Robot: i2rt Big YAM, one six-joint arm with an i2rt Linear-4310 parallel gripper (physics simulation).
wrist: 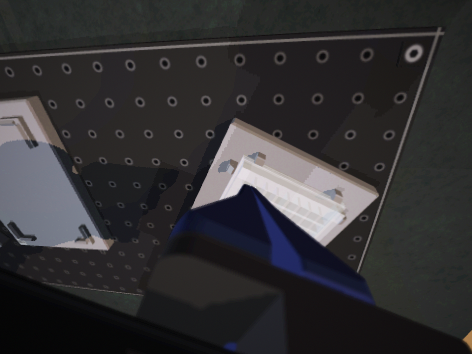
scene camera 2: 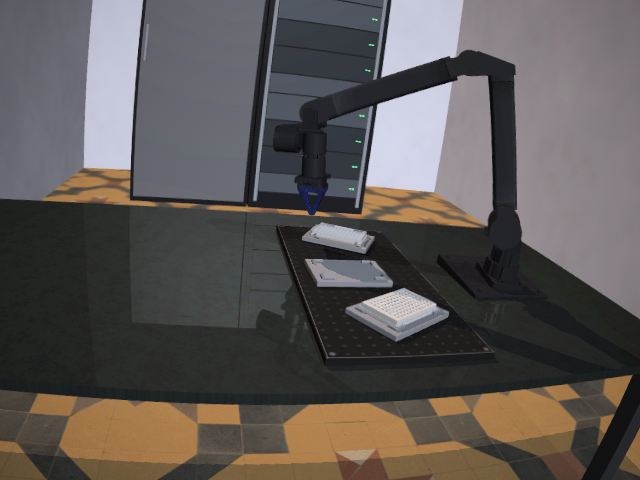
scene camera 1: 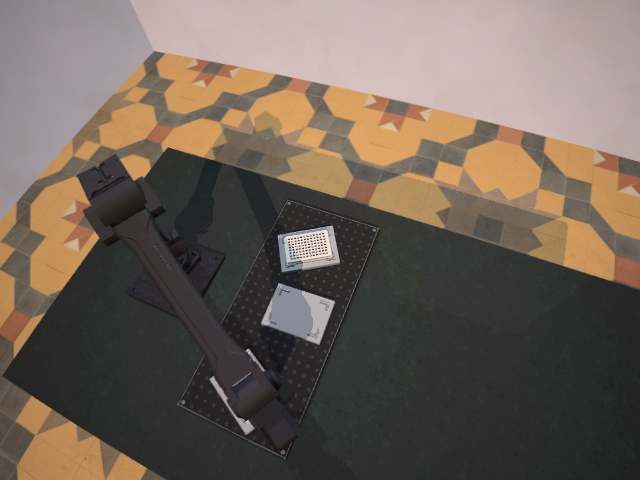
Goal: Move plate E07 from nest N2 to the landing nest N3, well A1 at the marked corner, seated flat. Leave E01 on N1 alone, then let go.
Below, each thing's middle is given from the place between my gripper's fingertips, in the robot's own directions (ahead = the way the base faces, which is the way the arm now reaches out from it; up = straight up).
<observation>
I see my gripper 8 cm past the clear well plate (scene camera 2: 327, 231), 4 cm above it and 1 cm to the left of it. The rest, counted from my hand: grey nest (scene camera 1: 292, 311): 22 cm to the left, 7 cm behind, 6 cm below; white perforated plate (scene camera 2: 400, 307): 39 cm to the left, 14 cm behind, 4 cm below; white nest (scene camera 2: 365, 245): 8 cm behind, 5 cm below, 1 cm to the right.
</observation>
